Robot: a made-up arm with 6 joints.
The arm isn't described. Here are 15 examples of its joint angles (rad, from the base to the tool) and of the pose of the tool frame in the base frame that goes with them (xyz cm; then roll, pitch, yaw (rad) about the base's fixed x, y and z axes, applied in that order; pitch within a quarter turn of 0, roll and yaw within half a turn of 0).
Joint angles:
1: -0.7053 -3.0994 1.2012 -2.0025 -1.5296 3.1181
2: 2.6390 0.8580 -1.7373 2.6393 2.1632 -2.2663
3: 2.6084 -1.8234 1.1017 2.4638 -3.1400 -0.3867
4: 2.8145 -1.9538 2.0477 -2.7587 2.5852 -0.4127
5: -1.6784 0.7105 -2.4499 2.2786 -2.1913 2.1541
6: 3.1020 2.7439 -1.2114 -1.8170 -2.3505 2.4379
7: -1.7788 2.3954 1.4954 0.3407 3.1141 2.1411
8: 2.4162 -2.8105 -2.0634 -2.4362 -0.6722 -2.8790
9: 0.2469 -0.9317 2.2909 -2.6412 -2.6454 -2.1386
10: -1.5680 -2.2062 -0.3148 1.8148 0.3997 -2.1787
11: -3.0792 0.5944 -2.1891 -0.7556 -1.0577 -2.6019
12: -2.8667 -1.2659 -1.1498 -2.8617 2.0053 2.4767
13: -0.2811 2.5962 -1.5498 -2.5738 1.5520 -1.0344
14: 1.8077 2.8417 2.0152 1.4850 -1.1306 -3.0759
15: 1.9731 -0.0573 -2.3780 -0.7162 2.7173 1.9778
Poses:
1: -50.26 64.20 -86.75 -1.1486 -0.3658 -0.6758
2: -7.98 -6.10 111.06 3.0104 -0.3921 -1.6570
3: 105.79 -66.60 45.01 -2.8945 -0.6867 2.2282
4: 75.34 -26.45 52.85 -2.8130 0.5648 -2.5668
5: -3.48 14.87 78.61 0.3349 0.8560 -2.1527
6: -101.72 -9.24 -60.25 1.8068 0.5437 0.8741
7: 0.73 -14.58 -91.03 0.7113 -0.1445 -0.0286
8: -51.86 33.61 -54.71 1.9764 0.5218 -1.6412
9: -4.66 5.84 77.32 -2.6740 -0.8441 2.5067
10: 8.55 120.54 -107.10 2.6072 -0.3643 1.9143
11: 37.49 -9.65 78.15 -2.5701 0.6956 3.0927
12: 115.71 32.54 -18.09 -1.9183 0.6843 1.3578
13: 100.88 -33.22 -5.31 -0.7262 -0.1519 2.0452
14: 22.38 -54.28 -52.27 1.5862 0.1015 1.3616
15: 19.96 -46.43 56.75 -0.0520 -0.4600 -1.7022
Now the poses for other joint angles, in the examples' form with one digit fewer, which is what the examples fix.
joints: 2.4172 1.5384 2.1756 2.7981 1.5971 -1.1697
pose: -46.2 29.8 -51.3 2.170 -0.525 -2.229
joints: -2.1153 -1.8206 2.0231 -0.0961 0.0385 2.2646
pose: 36.0 52.7 87.2 0.198 -0.138 0.039
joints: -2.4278 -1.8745 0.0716 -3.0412 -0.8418 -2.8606
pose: 130.7 107.0 -17.2 -0.513 -0.859 -1.880
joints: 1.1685 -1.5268 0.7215 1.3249 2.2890 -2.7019
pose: -64.8 -117.1 71.6 2.301 -1.064 2.957
